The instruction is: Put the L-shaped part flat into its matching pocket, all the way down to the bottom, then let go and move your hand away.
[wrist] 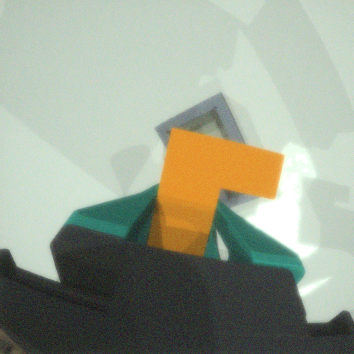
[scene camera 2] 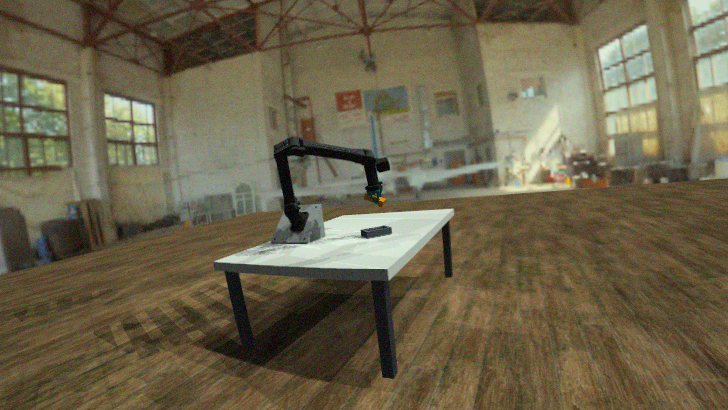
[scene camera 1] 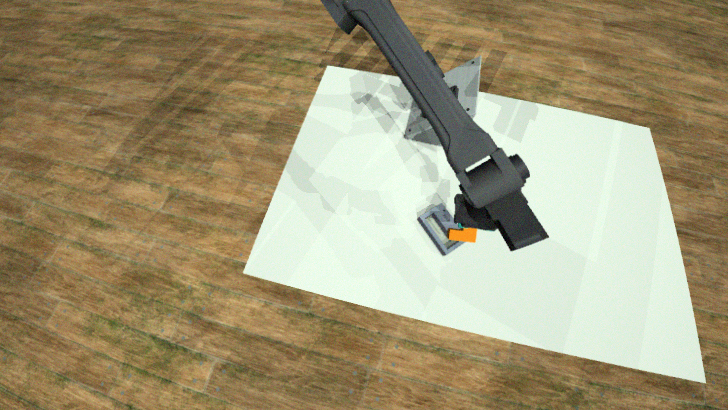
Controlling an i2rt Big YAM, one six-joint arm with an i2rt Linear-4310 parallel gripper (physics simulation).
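Seen in the pictures: gripper, fingertip midpoint: [wrist: 183,196] [scene camera 2: 377,202] [scene camera 1: 467,224]; arm's base at its link origin: [scene camera 2: 300,222].
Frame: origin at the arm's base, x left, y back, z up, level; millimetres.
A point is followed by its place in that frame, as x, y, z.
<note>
My gripper [wrist: 183,196] {100, -440, 67} [scene camera 2: 374,195] {100, -440, 67} has teal fingers and is shut on one leg of the orange L-shaped part [scene camera 1: 462,234] {84, -473, 84} [scene camera 2: 381,202] {58, -480, 72} [wrist: 195,165] {99, -471, 86}. It holds the part in the air, well above the table. The grey-blue block with the pocket [scene camera 1: 426,228] {34, -432, -75} [scene camera 2: 375,233] {38, -436, -83} [wrist: 231,117] {82, -478, -66} lies on the table below. In the wrist view the part covers much of the block, and one end of the opening shows beyond the part. In scene camera 1 the part overlaps the block's right side, and the fingers are mostly hidden under the wrist.
The white table [scene camera 1: 326,254] {-252, -584, -101} [scene camera 2: 407,244] {-137, -664, -102} carries the block and the arm's grey base plate [scene camera 1: 466,86] {62, 32, 60} [scene camera 2: 314,224] {2, -95, -17}. The dark arm [scene camera 1: 407,66] {-125, -340, 370} [scene camera 2: 331,150] {-137, -340, 355} reaches over the table from the base. Shadows of the arm fall across the table top.
</note>
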